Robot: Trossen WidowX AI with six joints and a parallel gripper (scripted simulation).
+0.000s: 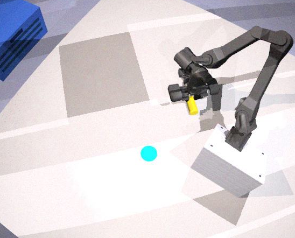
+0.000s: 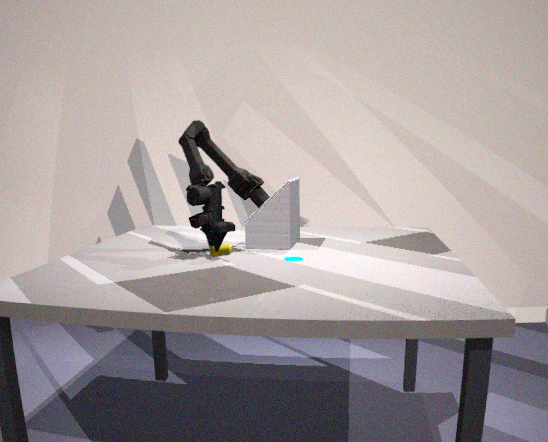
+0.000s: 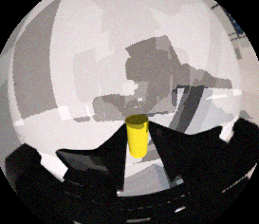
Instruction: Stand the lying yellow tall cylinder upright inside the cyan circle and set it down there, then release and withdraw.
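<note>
Right now the cyan circle is 270 mm to the left of my gripper tip and 20 mm below it. Round my gripper tip: yellow tall cylinder (20 mm to the left, 20 mm behind).
</note>
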